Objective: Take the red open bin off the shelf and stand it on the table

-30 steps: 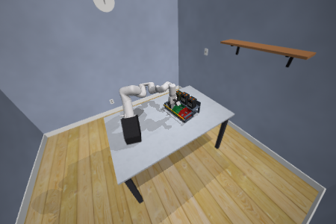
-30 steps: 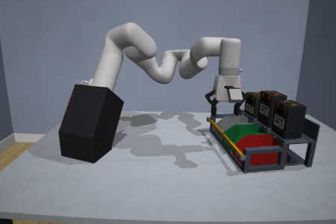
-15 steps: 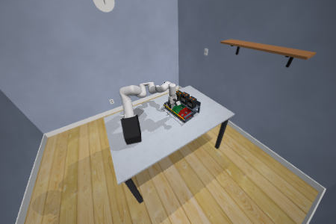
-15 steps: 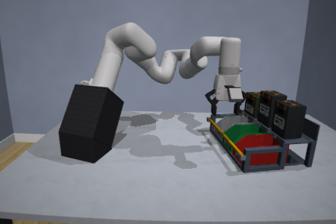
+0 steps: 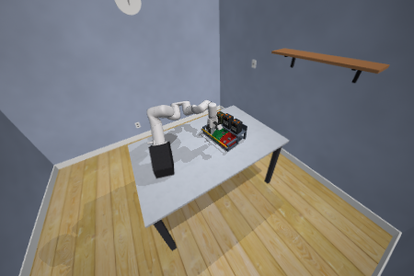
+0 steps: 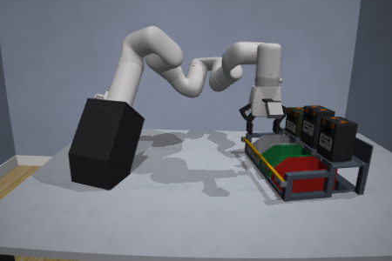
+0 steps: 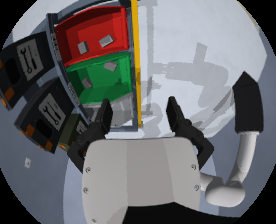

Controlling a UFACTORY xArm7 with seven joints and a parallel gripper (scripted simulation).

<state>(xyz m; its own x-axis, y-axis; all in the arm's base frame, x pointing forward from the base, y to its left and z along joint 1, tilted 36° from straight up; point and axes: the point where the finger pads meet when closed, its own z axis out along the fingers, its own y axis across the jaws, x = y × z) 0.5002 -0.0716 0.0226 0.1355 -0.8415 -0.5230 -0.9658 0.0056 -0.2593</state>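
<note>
Now: hand 10 cm above the yellow bar. The rest, counted from my hand: green bin (10 cm ahead, 1 cm to the left, 11 cm below); red open bin (12 cm ahead, 10 cm to the right, 11 cm below); grey bin (9 cm ahead, 13 cm to the left, 11 cm below).
</note>
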